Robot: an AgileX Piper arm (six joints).
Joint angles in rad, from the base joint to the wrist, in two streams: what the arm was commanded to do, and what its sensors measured. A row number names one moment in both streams.
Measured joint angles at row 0:
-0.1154, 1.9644, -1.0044, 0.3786, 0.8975, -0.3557
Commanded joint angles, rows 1 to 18:
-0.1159, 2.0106, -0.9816, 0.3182, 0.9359, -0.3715
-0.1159, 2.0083, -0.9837, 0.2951, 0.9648, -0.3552
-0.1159, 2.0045, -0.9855, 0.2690, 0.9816, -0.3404
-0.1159, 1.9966, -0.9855, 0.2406, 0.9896, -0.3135
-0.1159, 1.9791, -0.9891, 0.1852, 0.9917, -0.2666
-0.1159, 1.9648, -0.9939, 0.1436, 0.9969, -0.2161
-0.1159, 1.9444, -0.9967, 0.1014, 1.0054, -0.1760
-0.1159, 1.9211, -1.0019, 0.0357, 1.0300, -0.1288
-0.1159, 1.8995, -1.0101, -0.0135, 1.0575, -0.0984
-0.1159, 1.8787, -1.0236, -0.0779, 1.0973, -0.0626
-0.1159, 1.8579, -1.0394, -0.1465, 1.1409, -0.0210
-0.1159, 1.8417, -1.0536, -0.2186, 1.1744, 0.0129
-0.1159, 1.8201, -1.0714, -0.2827, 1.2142, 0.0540
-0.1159, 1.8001, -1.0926, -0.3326, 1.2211, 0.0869
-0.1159, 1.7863, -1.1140, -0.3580, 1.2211, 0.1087
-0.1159, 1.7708, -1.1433, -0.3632, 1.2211, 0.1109
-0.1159, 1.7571, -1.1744, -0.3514, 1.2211, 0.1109
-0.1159, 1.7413, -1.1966, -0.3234, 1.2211, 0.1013
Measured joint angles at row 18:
-0.1133, 1.8015, -1.1056, -0.2915, 1.2060, 0.0706
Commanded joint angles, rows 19 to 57:
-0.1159, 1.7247, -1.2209, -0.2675, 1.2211, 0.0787
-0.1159, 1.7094, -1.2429, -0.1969, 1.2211, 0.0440
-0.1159, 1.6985, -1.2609, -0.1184, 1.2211, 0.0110
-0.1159, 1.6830, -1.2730, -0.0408, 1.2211, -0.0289
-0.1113, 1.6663, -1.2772, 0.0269, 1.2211, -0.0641
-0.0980, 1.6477, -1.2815, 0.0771, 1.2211, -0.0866
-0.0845, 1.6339, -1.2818, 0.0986, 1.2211, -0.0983
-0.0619, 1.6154, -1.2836, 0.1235, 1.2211, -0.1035
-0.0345, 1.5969, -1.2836, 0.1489, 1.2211, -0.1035
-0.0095, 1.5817, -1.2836, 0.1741, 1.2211, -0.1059
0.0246, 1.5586, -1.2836, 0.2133, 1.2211, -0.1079
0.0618, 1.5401, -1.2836, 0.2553, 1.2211, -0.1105
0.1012, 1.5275, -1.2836, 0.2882, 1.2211, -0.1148
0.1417, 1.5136, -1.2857, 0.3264, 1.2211, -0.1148
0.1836, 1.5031, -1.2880, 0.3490, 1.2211, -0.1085
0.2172, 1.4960, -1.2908, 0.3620, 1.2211, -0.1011
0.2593, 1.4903, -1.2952, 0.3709, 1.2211, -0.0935
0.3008, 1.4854, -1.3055, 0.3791, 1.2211, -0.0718
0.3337, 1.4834, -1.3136, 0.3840, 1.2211, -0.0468
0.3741, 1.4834, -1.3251, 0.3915, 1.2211, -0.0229
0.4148, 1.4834, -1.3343, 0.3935, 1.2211, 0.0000
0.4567, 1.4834, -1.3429, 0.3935, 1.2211, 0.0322
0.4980, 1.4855, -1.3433, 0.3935, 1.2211, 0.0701
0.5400, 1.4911, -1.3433, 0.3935, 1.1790, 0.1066
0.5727, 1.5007, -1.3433, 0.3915, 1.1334, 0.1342
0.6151, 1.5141, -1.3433, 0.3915, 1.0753, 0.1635
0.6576, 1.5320, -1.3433, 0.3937, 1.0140, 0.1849
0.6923, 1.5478, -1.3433, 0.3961, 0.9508, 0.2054
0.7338, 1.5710, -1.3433, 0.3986, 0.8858, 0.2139
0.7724, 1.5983, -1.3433, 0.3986, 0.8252, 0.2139
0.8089, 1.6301, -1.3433, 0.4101, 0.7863, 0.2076
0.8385, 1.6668, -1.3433, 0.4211, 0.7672, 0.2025
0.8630, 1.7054, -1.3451, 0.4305, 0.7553, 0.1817
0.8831, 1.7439, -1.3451, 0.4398, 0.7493, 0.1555
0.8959, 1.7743, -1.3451, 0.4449, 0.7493, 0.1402
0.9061, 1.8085, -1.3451, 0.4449, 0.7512, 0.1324
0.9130, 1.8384, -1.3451, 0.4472, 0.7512, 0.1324
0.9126, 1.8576, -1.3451, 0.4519, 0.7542, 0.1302
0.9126, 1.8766, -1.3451, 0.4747, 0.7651, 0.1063
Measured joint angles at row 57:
0.8985, 1.7946, -1.3413, 0.4407, 0.7740, 0.1540
